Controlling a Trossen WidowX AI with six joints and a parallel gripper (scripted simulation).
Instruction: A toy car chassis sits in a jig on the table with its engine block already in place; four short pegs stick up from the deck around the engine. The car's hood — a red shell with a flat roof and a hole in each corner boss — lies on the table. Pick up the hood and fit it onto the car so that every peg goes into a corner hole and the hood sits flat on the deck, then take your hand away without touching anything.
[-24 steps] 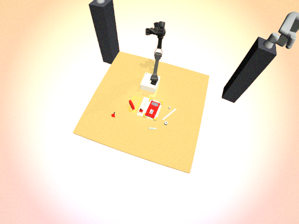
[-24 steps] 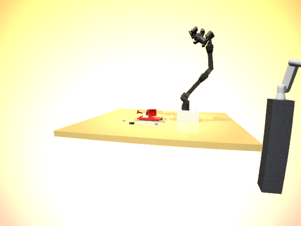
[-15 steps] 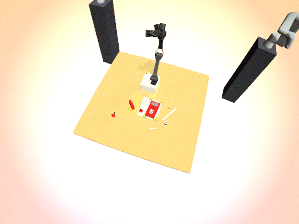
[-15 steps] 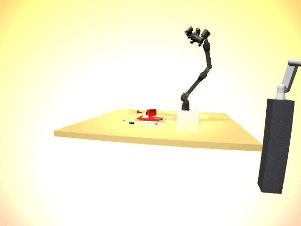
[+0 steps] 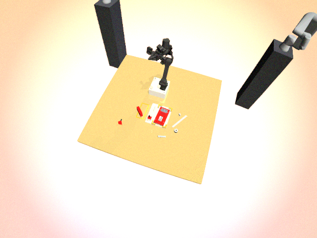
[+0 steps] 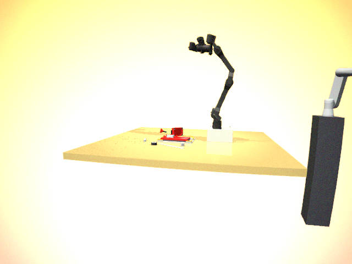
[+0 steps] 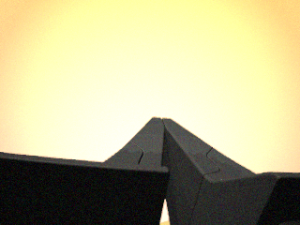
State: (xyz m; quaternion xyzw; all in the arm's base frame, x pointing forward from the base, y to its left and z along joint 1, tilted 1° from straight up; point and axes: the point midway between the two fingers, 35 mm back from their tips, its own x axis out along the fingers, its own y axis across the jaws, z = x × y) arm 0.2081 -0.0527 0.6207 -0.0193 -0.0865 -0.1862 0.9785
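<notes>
Now: the hood 68 cm below my gripper tip, 10 cm ahead of it and 7 cm to the right of it. Round my gripper tip: wheel (71 cm below, 37 cm to the left, 14 cm ahead); short rod (71 cm below, 26 cm to the left, 25 cm ahead); white strip (72 cm below, 36 cm to the left, 1 cm ahead).
</notes>
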